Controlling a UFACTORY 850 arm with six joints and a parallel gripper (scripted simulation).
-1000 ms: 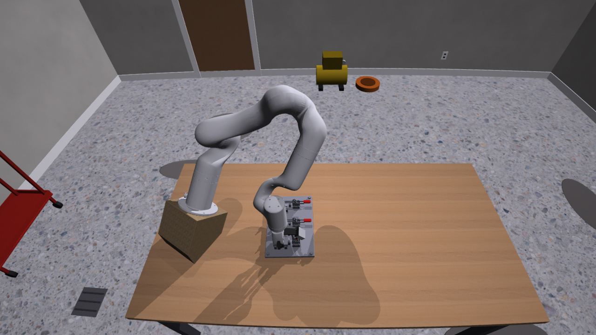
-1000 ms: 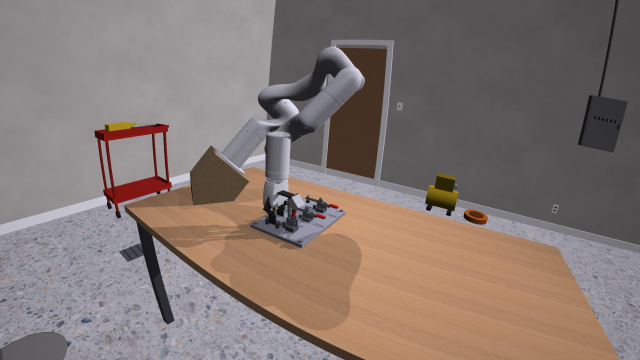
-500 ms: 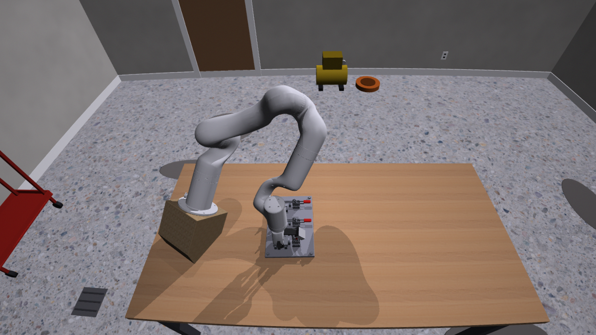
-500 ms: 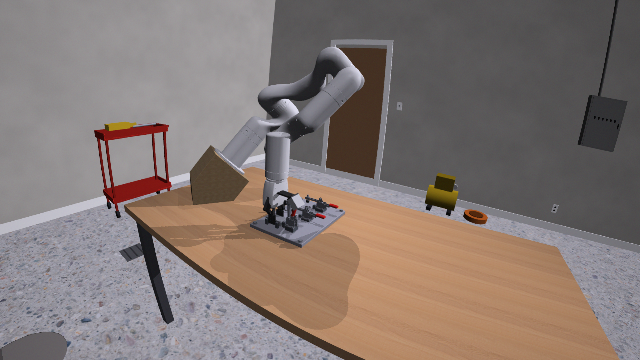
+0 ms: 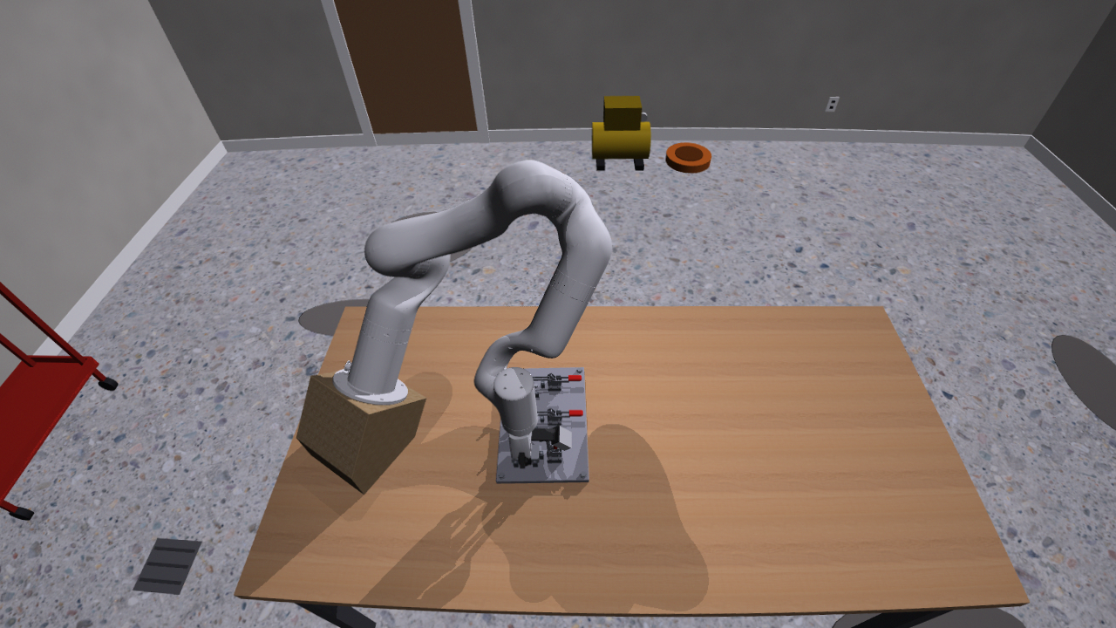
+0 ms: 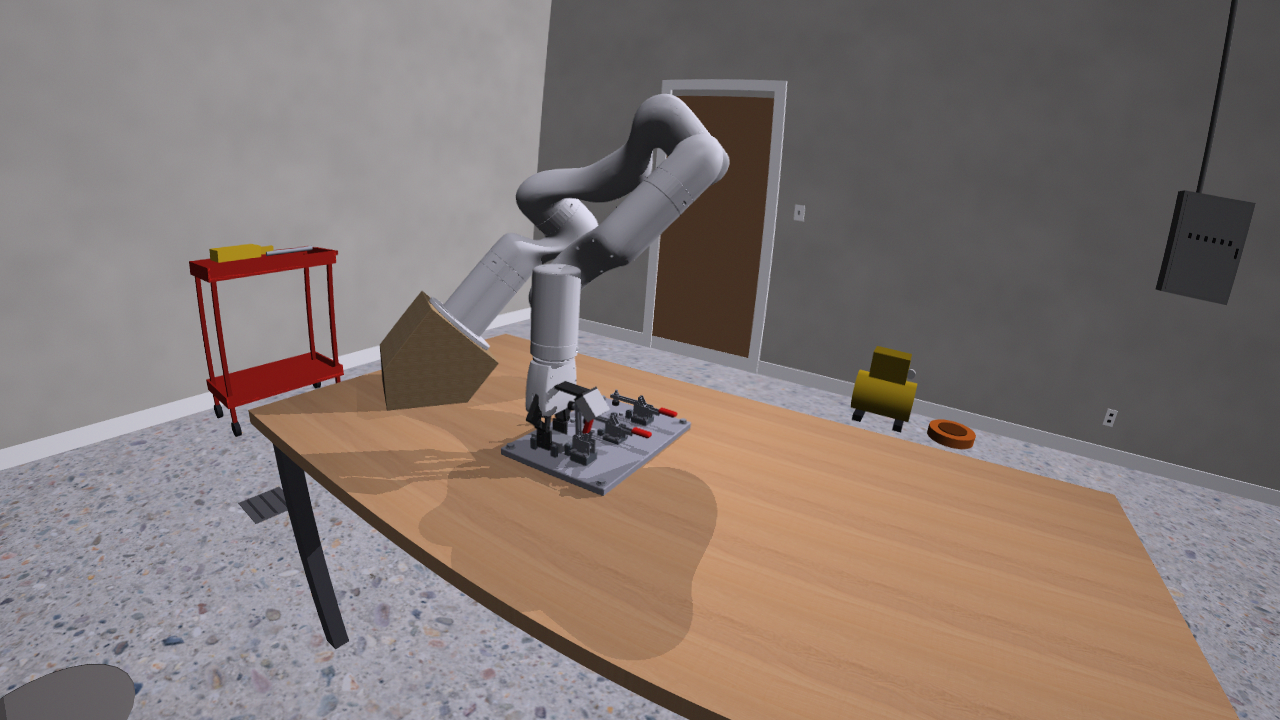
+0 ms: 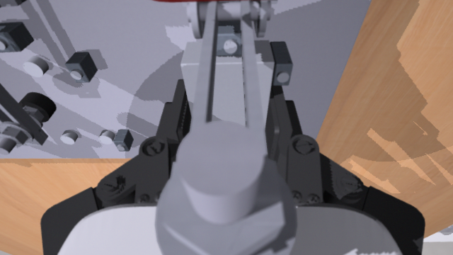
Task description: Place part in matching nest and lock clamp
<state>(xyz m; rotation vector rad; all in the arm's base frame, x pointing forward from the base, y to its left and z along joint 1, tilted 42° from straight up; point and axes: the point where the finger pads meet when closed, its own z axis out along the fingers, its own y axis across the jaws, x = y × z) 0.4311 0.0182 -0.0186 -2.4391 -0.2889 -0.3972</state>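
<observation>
The grey block part is 1 cm below my hand. Also, from my hand: grey fixture plate: 12 cm to the left, 4 cm below, 1 cm ahead.
</observation>
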